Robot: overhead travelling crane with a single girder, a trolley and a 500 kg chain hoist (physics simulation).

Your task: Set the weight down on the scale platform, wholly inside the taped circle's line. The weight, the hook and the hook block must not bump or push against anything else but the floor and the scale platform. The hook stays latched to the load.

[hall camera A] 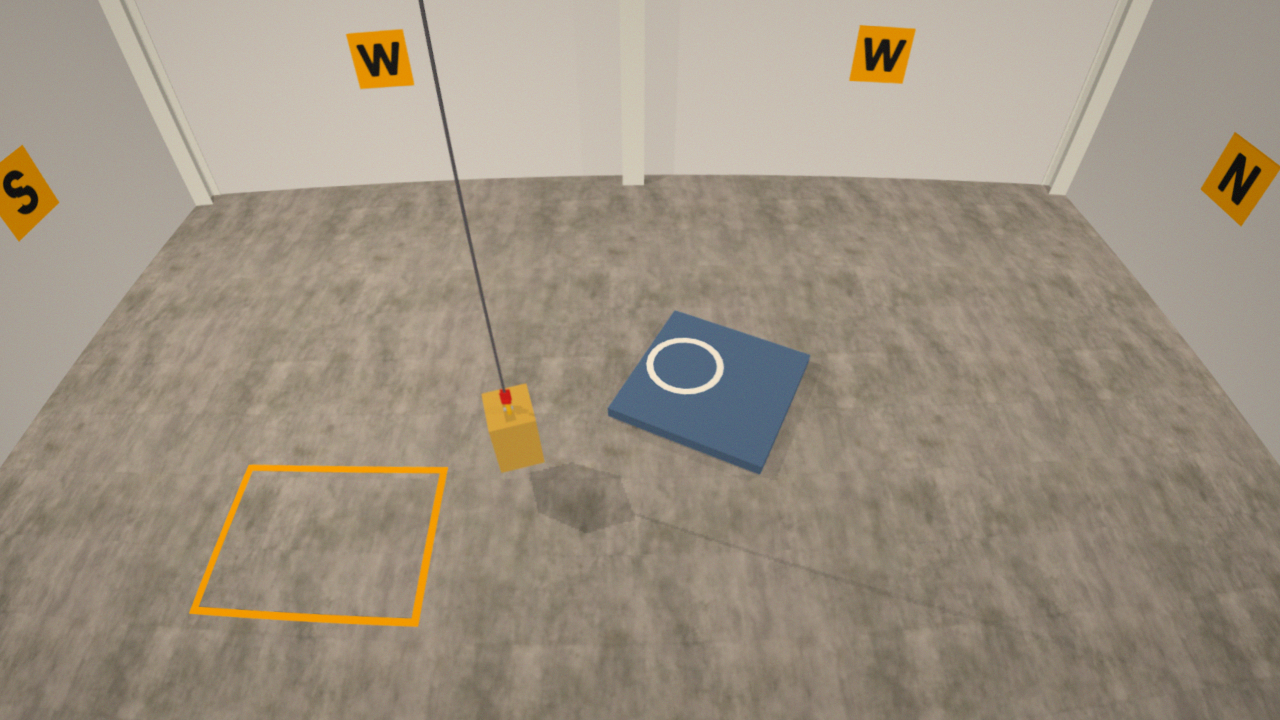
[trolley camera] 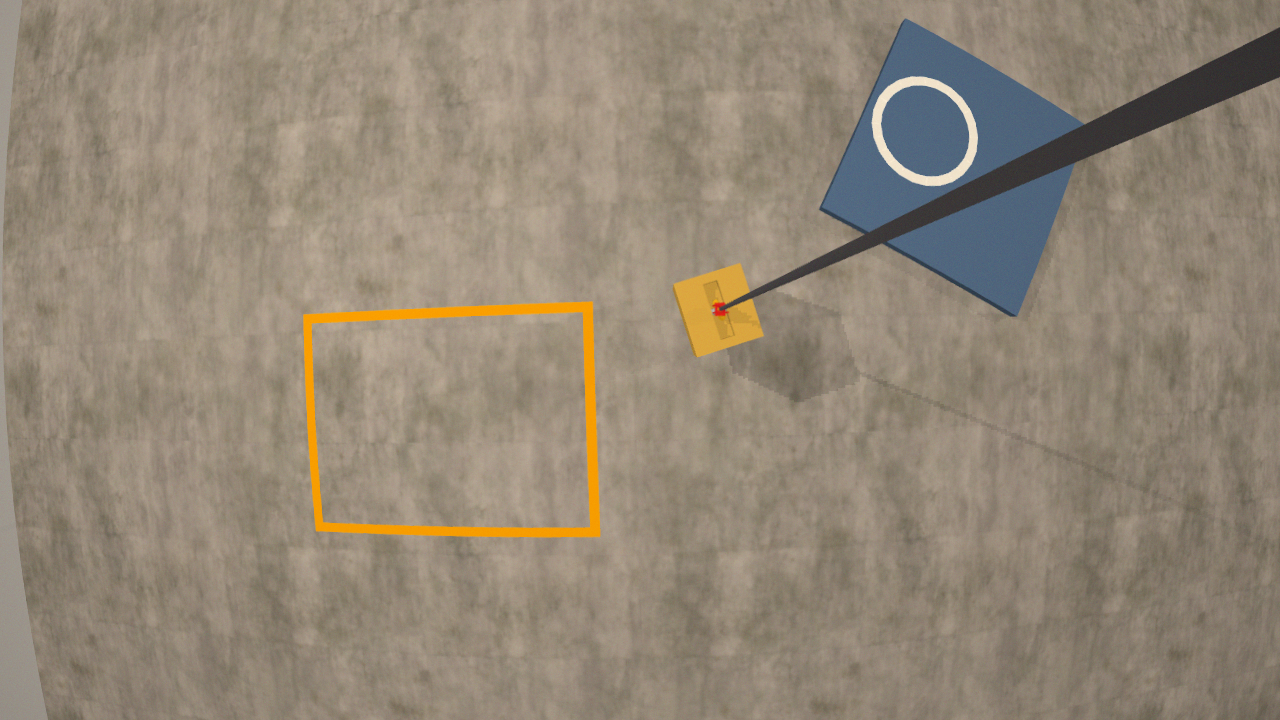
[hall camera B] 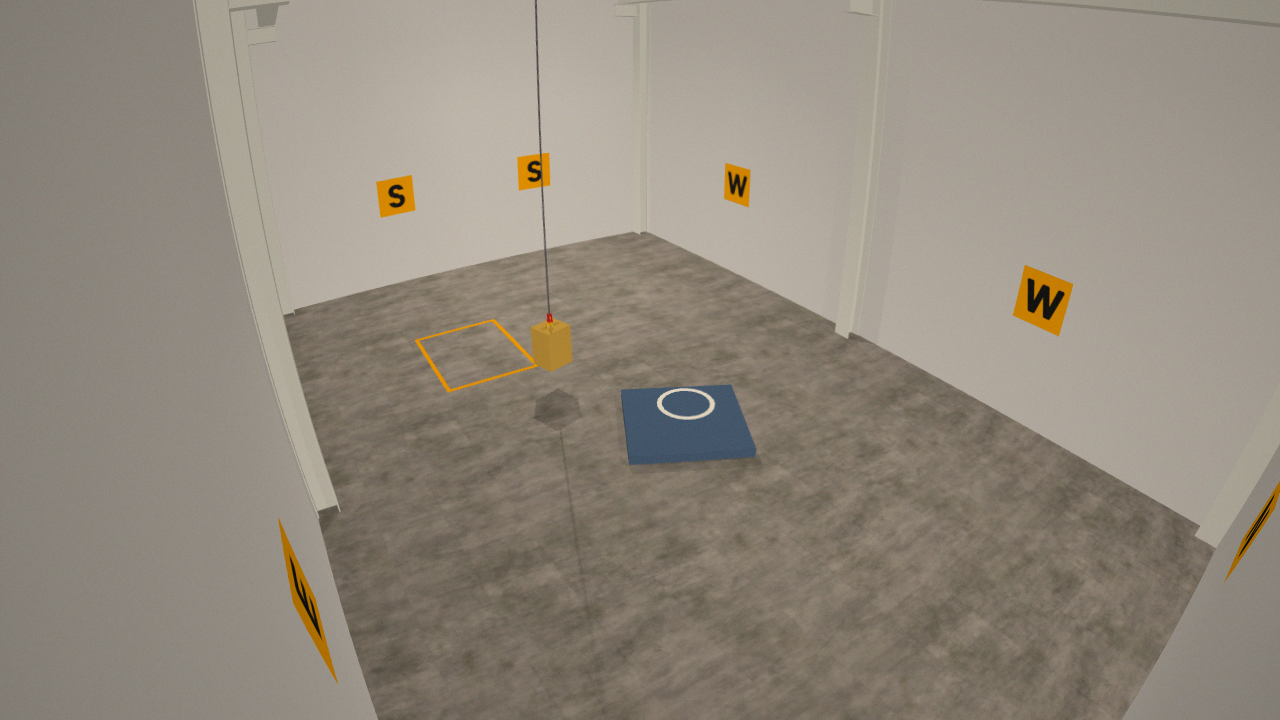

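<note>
The yellow block weight (hall camera A: 514, 434) (hall camera B: 551, 346) (trolley camera: 707, 331) hangs upright on the chain, clear of the floor, with its shadow apart from it on the floor. My gripper, the hook under the red hook block (hall camera A: 506, 402) (hall camera B: 549, 321) (trolley camera: 719, 309), is at the top of the weight and latched to it. The blue scale platform (hall camera A: 751, 416) (hall camera B: 689, 440) (trolley camera: 975, 246) lies flat on the floor, to the right of the weight in all three views. The white taped circle (hall camera A: 684, 392) (hall camera B: 685, 418) (trolley camera: 931, 180) is on the platform, near one edge.
An orange taped rectangle (hall camera A: 304, 617) (hall camera B: 492, 378) (trolley camera: 458, 531) is on the floor to the left of the weight. The chain (hall camera A: 463, 201) (hall camera B: 542, 214) (trolley camera: 984, 191) crosses over part of the platform in the trolley view. Walls with lettered signs and pale columns (hall camera A: 632, 98) (hall camera B: 863, 179) stand around the floor.
</note>
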